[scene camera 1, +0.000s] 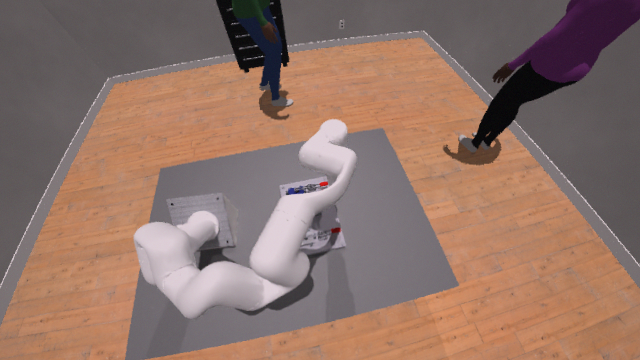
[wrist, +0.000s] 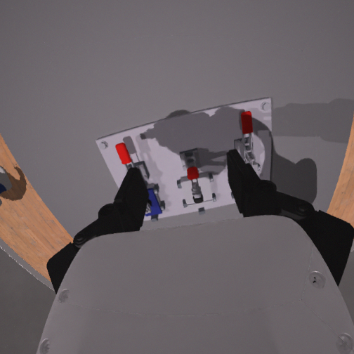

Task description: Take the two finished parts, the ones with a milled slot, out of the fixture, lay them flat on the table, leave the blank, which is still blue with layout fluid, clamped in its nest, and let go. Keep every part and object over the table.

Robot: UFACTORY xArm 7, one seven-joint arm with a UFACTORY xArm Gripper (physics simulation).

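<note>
The pale fixture plate lies on the dark grey table. The blue blank sits in the left nest in the wrist view, partly hidden by a finger and its clamp. A pale surface shows between the middle nest's pins, under the clamp arm; I cannot tell clearly if it is a slotted part. The right nest is largely hidden by the other finger. My gripper is open and empty above the plate, its fingers either side of the middle clamp; its fingertips are hidden in the scene view.
Red clamp handles stand at the left, middle and right of the fixture. The robot's base plate is at the table's left. Two people stand on the wooden floor beyond the table's edges.
</note>
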